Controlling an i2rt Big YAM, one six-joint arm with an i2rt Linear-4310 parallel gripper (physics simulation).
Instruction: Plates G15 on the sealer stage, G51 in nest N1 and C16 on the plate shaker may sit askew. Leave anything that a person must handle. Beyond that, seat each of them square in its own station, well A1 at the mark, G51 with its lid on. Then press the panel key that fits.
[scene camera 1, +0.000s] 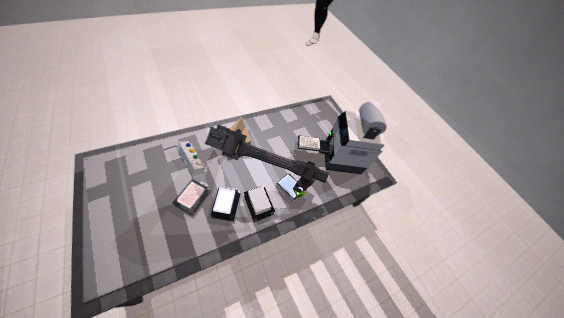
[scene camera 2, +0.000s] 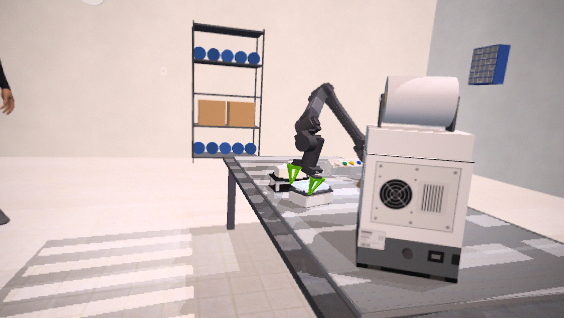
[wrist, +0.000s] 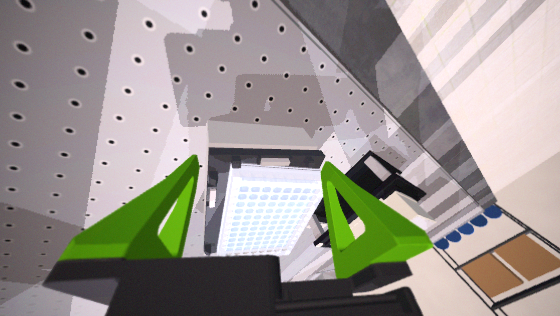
my gripper: open, holds nothing
a pale blue well plate: on a dark station
